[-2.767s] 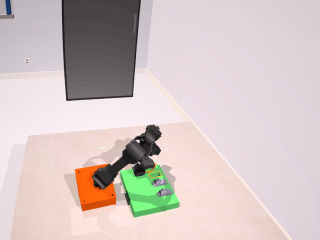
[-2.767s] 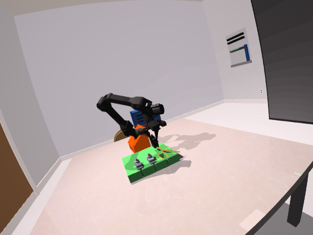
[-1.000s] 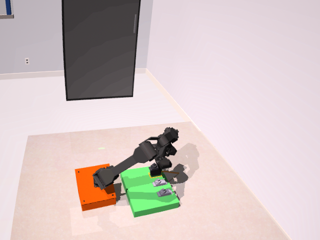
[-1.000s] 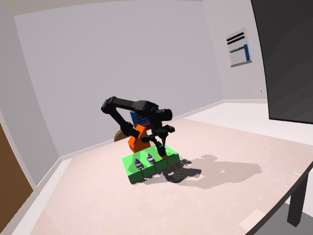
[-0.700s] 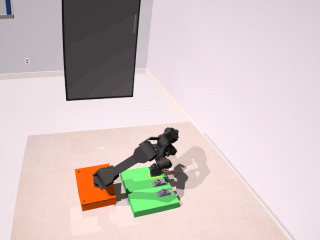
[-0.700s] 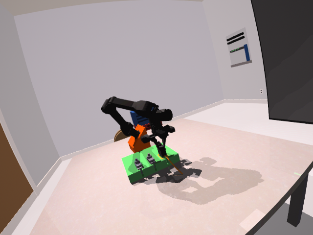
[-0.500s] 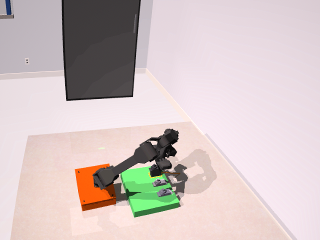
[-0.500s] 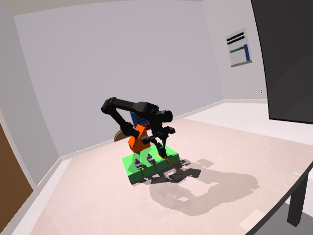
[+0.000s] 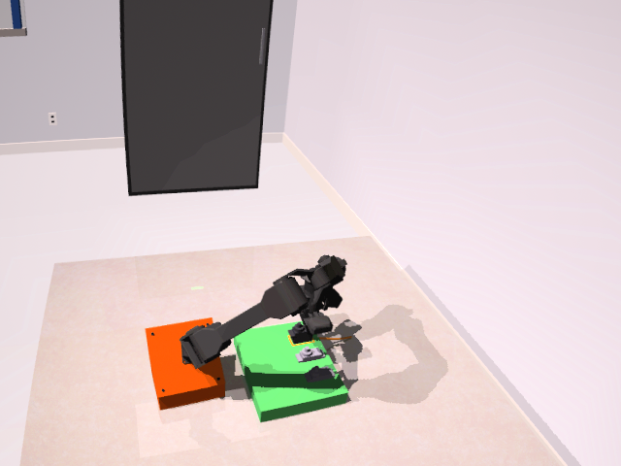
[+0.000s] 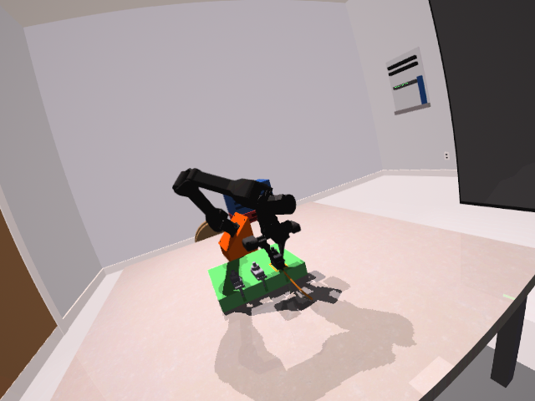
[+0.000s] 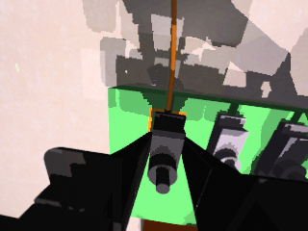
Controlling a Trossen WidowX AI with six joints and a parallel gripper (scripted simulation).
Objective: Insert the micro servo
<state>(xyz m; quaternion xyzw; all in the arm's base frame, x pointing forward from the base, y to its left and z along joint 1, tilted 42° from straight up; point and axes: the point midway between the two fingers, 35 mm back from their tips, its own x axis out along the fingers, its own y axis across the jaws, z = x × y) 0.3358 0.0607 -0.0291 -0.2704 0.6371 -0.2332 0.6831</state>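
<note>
The green deck is 12 cm behind my gripper tip, 8 cm to the right of it and 6 cm below it.
</note>
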